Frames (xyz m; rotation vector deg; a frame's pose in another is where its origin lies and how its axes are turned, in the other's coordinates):
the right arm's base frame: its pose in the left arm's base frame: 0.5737 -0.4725 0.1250 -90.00 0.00 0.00
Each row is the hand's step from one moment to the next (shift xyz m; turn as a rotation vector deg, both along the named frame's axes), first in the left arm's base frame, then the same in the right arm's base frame.
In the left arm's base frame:
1: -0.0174 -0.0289 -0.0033 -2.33 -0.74 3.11
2: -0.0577 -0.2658 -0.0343 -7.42 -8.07 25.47
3: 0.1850 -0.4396 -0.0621 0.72 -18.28 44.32
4: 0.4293 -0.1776 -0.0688 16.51 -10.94 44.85
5: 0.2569 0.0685 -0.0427 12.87 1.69 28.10
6: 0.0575 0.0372 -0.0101 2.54 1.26 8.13
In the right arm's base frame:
1: -0.0174 0.0033 -0.0289 -2.33 -3.11 -0.74
2: -0.0577 0.0343 -0.2658 -7.42 -25.47 -8.07
3: 0.1850 0.0621 -0.4396 0.72 -44.32 -18.28
4: 0.4293 0.0688 -0.1776 16.51 -44.85 -10.94
5: 0.2569 0.0427 0.0685 12.87 -28.10 1.69
6: 0.0575 0.0101 0.0372 2.54 -8.13 1.26

